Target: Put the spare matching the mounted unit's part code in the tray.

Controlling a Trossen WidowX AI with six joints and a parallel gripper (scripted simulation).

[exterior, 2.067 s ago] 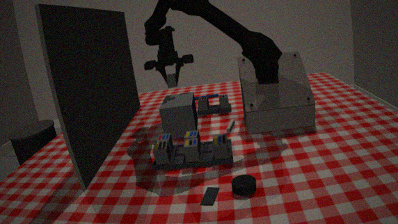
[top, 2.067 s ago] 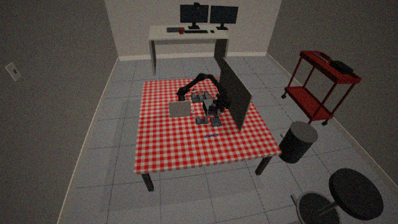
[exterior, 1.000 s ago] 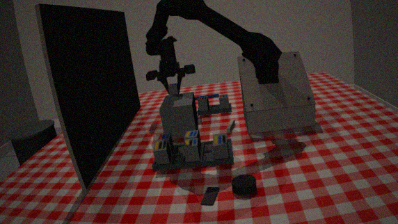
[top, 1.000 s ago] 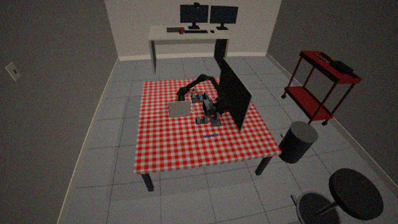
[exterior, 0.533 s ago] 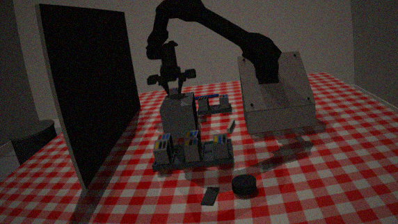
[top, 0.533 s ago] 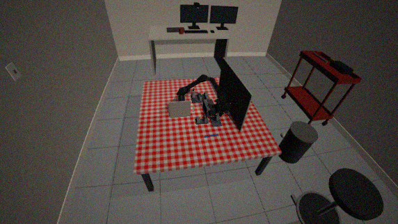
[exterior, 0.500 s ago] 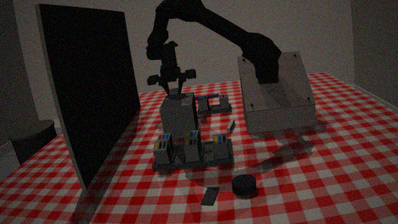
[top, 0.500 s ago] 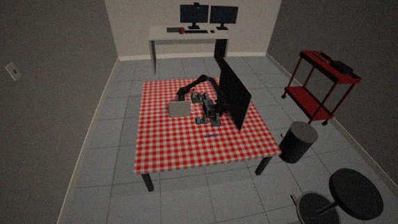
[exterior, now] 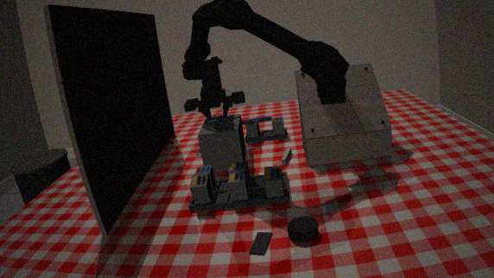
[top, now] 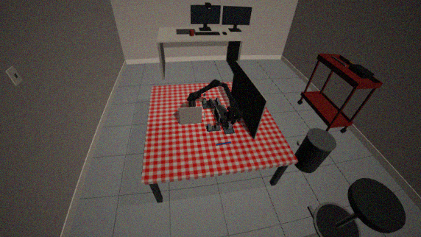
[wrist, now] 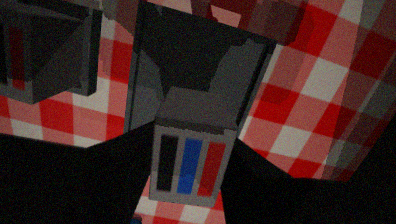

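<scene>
Now: the spare 20 mm above my gripper tip. From my gripper tip the other things lie so: blue pen (170 mm to the right, 90 mm behind, 40 mm below); then tall grey panel (190 mm to the left, 180 mm ahead, 180 mm above); then grey mounted unit (180 mm to the left, 50 mm behind, 10 mm above).
</scene>
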